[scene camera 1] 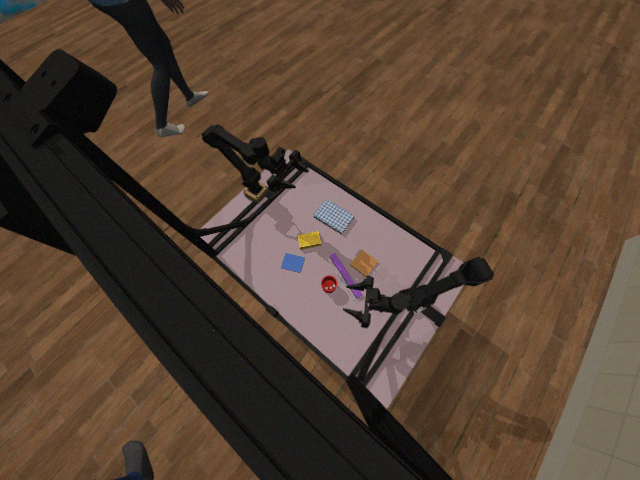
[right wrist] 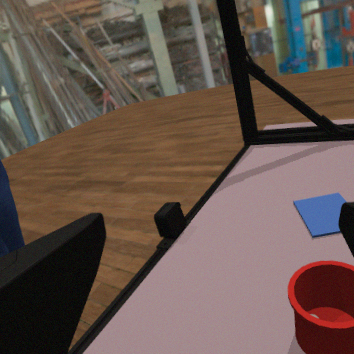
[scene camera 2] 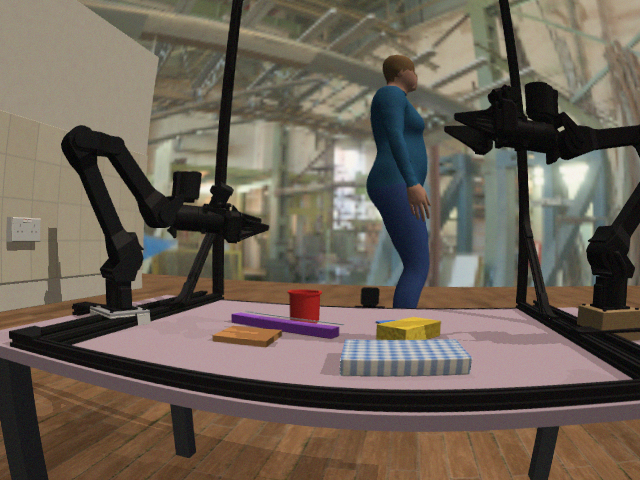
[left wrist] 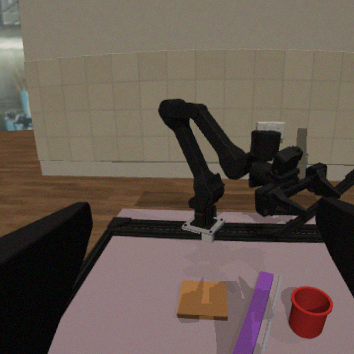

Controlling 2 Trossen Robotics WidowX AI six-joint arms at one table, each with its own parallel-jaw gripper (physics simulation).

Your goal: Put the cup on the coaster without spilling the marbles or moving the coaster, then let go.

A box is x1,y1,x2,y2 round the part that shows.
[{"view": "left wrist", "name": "left gripper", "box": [0,197,353,353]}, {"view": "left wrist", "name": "right gripper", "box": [254,145,339,216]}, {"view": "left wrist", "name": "red cup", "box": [288,286,332,337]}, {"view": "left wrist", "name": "orange square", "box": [176,280,226,319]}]
